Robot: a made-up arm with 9 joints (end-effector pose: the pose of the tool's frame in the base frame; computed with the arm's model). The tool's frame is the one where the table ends.
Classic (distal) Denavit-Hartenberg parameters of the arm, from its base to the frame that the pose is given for. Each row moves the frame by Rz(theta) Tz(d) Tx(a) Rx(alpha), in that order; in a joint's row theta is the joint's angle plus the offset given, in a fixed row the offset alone. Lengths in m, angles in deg.
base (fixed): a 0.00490, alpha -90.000, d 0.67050, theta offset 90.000
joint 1: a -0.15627, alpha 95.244, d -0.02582, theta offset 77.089
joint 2: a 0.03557, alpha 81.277, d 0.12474, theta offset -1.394
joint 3: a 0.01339, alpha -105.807, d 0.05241, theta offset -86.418
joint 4: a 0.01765, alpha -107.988, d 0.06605, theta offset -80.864
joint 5: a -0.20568, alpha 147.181, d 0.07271, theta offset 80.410
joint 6: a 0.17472, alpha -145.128, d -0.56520, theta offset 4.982
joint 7: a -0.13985, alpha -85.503, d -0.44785, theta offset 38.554
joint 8: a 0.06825, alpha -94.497, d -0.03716, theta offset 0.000
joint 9: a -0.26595, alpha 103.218, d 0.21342, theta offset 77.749
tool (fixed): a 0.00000, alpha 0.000, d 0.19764, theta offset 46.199
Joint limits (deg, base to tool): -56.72..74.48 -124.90..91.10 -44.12..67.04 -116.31..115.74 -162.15..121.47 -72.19..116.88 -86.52..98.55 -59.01..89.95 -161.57..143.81
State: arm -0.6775 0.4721 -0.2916 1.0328 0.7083 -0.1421 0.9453 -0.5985 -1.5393
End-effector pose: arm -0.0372 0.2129 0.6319 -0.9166 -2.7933 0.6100
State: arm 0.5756 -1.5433 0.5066 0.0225 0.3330 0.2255 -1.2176 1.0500 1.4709
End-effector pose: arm 0.0893 0.3810 0.4560 -0.6890 0.5390 0.0841
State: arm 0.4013 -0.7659 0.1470 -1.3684 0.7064 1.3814 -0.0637 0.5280 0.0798
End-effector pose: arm -0.0020 -0.1001 1.0010 -0.3665 -0.2146 2.2149
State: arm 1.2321 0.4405 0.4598 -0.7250 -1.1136 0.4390 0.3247 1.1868 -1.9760
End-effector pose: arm -0.0777 -0.1717 0.7302 -0.0598 -0.3966 2.4177
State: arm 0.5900 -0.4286 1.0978 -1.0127 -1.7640 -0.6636 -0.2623 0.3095 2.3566
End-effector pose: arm -0.1131 0.2428 0.8461 -1.0451 2.1297 0.3869
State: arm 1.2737 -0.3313 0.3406 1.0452 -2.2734 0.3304 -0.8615 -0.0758 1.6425
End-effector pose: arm 0.0922 -0.0646 0.5663 -2.2672 -0.6569 0.7839
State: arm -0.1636 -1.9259 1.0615 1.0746 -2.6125 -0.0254 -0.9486 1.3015 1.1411
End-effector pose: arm 0.0086 -0.1429 1.4161 -0.6065 2.0166 2.2415
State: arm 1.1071 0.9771 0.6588 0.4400 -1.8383 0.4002 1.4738 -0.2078 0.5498
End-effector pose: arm 0.3640 -0.0220 0.6910 0.4091 1.1606 -1.0296
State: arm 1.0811 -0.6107 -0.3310 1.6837 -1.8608 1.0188 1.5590 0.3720 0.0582
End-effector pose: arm 0.1700 0.1569 0.7690 -0.2745 -0.2724 -1.5303
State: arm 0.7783 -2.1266 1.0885 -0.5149 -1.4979 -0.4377 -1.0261 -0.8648 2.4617
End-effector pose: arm 0.1494 0.2178 0.8076 -0.0626 2.0945 -0.3563
